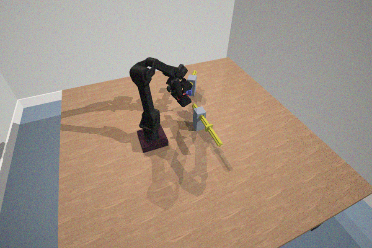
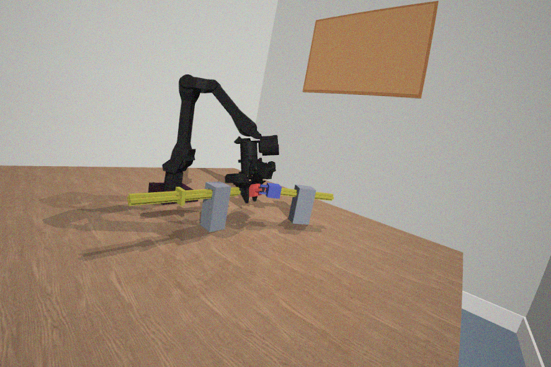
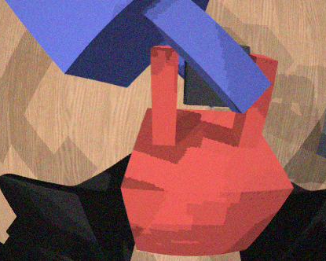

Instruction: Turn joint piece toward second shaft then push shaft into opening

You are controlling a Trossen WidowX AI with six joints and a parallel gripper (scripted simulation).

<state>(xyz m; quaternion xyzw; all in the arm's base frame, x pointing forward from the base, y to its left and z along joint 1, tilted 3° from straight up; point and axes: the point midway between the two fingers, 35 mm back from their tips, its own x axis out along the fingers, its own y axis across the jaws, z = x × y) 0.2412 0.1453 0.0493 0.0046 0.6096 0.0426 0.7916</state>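
Now: the red joint piece 40 mm above my gripper tip.
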